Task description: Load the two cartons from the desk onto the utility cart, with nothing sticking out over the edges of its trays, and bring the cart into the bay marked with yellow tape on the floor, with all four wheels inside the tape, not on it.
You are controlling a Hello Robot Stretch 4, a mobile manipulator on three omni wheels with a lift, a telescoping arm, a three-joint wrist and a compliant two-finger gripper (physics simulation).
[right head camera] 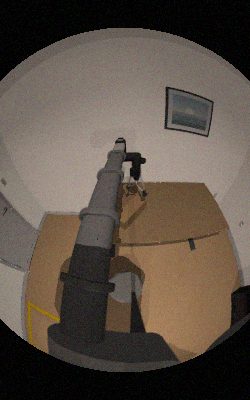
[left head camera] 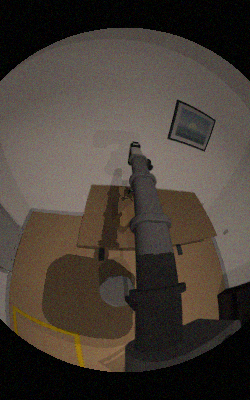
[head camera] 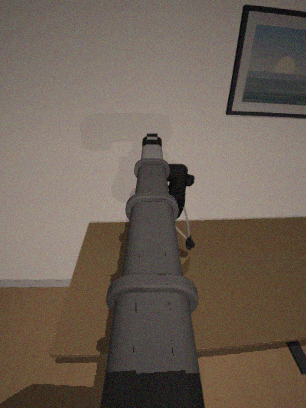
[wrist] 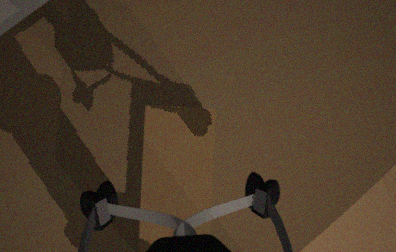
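Pixels of known places: gripper, fingertip midpoint: [right head camera: 135,192] [wrist: 182,192]; robot's base, link origin: [right head camera: 125,285] [left head camera: 116,289].
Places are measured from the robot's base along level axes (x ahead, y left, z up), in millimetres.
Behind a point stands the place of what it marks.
My gripper [left head camera: 128,194] [right head camera: 136,192] @(z 941, x 703, y -87 mm) [wrist: 182,192] @(z 941, x 703, y -87 mm) is open and empty, pointing down above the left part of the brown desk [head camera: 250,285] @(z 693, x 660, y -474 mm) [left head camera: 185,215] @(z 693, x 737, y -728 mm) [right head camera: 180,210] @(z 693, x 709, y -553 mm) [wrist: 310,110] @(z 693, x 637, y -383 mm). In the head camera view the arm hides part of it. A brown carton [wrist: 175,160] @(z 811, x 724, y -90 mm) lies below and ahead of the fingers in the wrist view, its edges faint against the desk and crossed by shadows. It is partly hidden by the arm in the head views. I cannot clearly tell the second carton. Yellow tape [left head camera: 79,350] [right head camera: 31,325] marks the floor at lower left. The utility cart does not show clearly.
The extended arm [head camera: 152,245] @(z 1356, x 265, y -1 mm) [left head camera: 152,237] @(z 1359, x 171, y 8 mm) [right head camera: 95,230] @(z 1359, x 171, y -9 mm) reaches over the desk toward the wall. A light grey round object [left head camera: 114,291] @(z 187, x -12, y 29 mm) [right head camera: 125,287] @(z 187, x -9, y -13 mm) stands in front of the desk. A dark box-like piece [left head camera: 235,305] [right head camera: 241,305] is at the far right. A framed picture [head camera: 275,65] @(z 1583, x 1193, y -577 mm) hangs on the wall.
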